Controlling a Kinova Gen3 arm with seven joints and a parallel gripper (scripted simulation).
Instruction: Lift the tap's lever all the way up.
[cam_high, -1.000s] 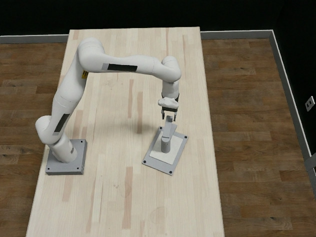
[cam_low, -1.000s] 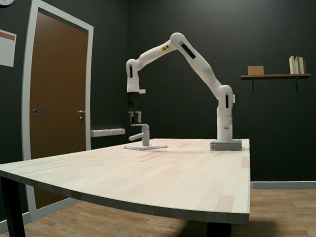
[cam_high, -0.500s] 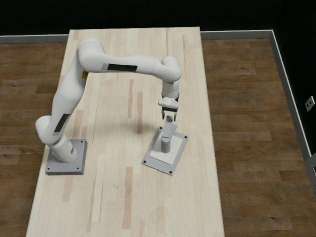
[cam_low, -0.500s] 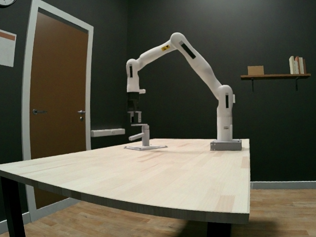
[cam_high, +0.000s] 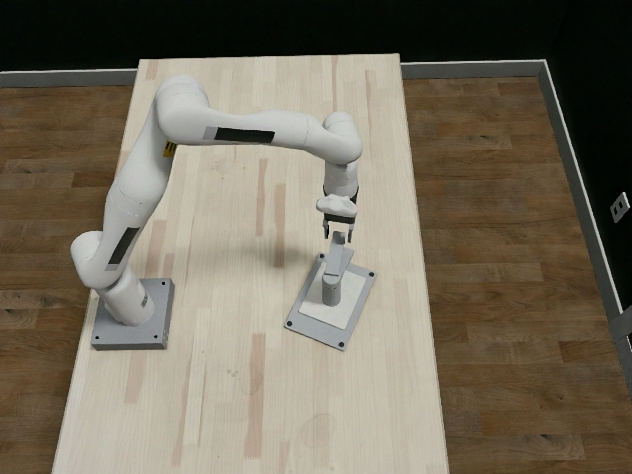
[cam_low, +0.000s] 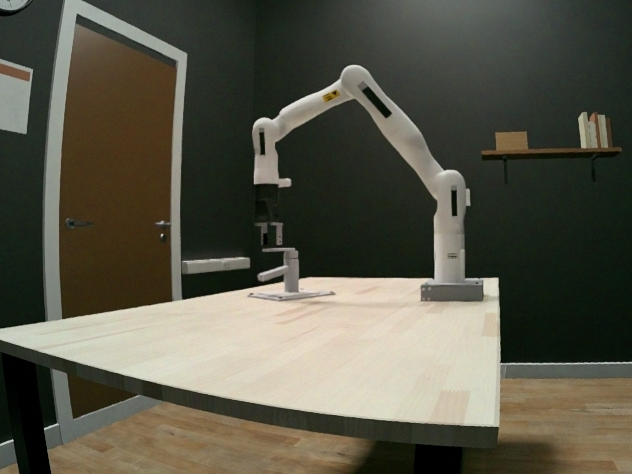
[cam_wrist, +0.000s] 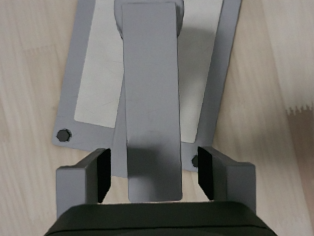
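My gripper is now 40 mm to the left of the lever, 30 mm above it and 10 mm past it. The rest, counted from my hand: base plate (180 mm below, 100 mm to the right, 20 mm behind); tap (80 mm below, 70 mm to the right, 10 mm behind).
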